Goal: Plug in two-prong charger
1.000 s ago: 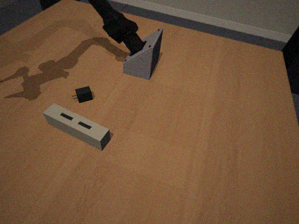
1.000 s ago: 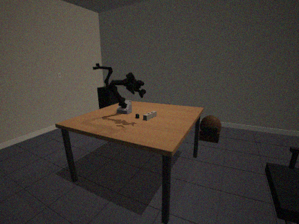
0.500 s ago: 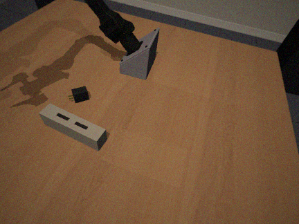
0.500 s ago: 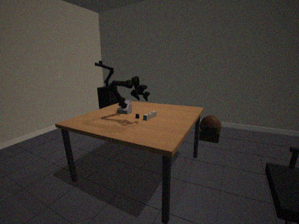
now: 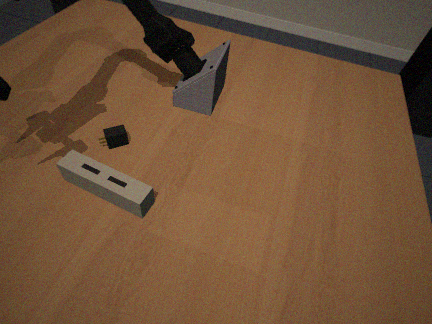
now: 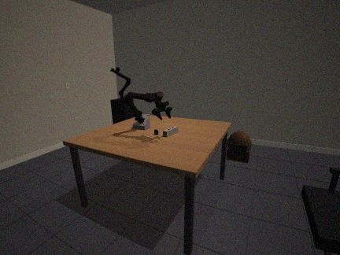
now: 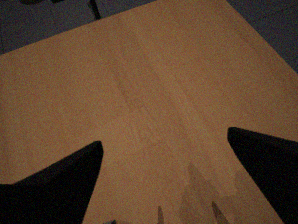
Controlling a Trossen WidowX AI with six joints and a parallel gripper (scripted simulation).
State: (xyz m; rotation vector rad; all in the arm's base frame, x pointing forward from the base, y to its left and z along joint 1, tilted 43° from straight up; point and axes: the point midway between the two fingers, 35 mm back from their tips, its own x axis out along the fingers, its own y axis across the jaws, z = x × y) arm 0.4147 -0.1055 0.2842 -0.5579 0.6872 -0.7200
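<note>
My gripper tip is now 18 cm past the charger, 15 cm to the right of it and 18 cm above it.
</note>
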